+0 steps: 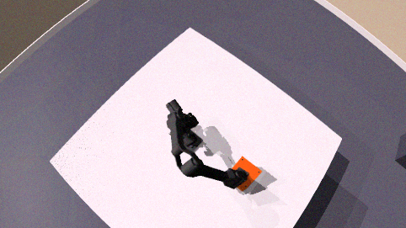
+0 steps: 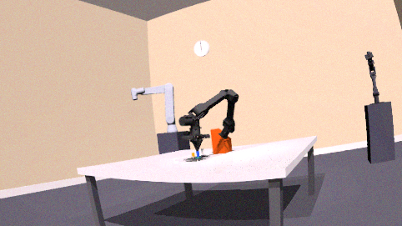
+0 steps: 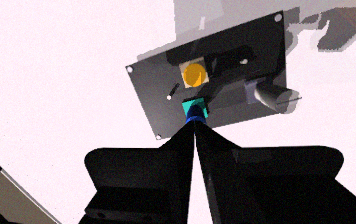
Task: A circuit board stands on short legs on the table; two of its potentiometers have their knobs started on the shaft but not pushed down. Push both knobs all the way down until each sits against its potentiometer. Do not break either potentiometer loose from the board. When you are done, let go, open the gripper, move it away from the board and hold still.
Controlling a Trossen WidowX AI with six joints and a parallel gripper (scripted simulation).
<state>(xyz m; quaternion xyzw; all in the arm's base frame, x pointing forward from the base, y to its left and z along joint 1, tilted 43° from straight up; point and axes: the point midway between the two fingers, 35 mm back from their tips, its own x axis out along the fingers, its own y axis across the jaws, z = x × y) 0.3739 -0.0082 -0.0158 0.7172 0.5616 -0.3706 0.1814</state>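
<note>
Right now my gripper tip is 1 cm above the blue knob.
</note>
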